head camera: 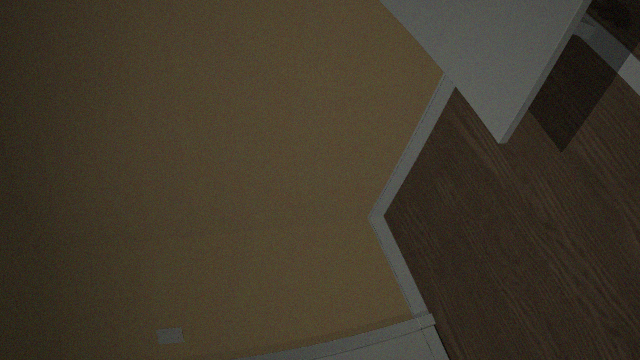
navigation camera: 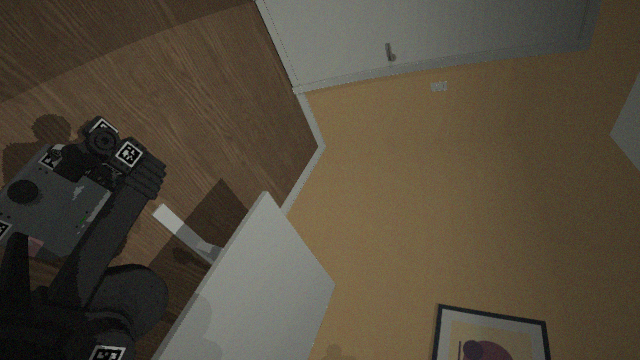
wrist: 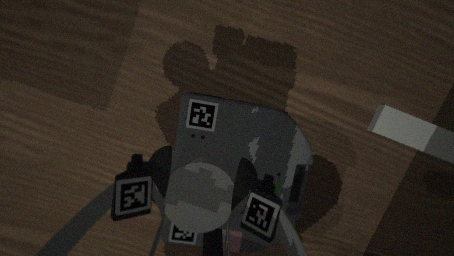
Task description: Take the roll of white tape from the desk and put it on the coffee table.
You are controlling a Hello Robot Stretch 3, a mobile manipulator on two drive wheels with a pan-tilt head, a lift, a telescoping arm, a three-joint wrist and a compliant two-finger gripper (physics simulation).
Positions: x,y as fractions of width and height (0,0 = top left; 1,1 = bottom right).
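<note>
My gripper (wrist: 0.45,0.67) is visible to me, and so is a roll of white tape (wrist: 0.44,0.76), although in the head camera view the tape is out of frame. I see a white desk (navigation camera: 0.41,0.80), which appears in the head camera view (head camera: 0.78,0.18) too. There is also a white door (navigation camera: 0.50,0.14).
</note>
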